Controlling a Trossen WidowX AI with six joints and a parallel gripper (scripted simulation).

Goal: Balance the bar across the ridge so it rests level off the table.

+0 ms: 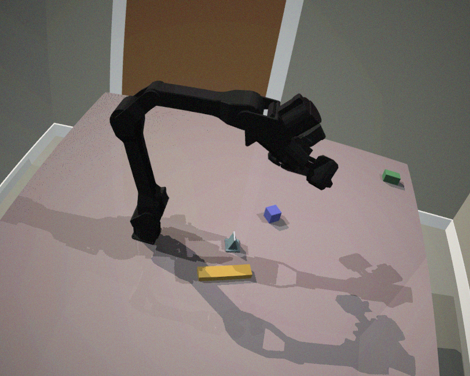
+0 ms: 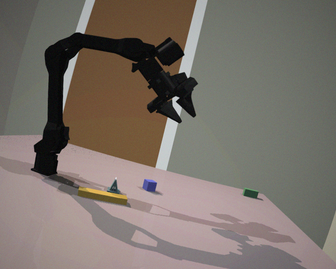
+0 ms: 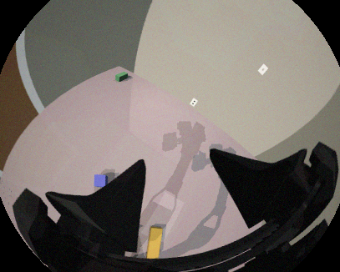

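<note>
Right now the yellow bar is 25 cm below my gripper tip, 16 cm behind it and 12 cm to the right of it. From my gripper tip the other things lie so: blue cube (24 cm below, 11 cm to the left, 8 cm behind); green block (44 cm to the left, 35 cm ahead, 24 cm below).
</note>
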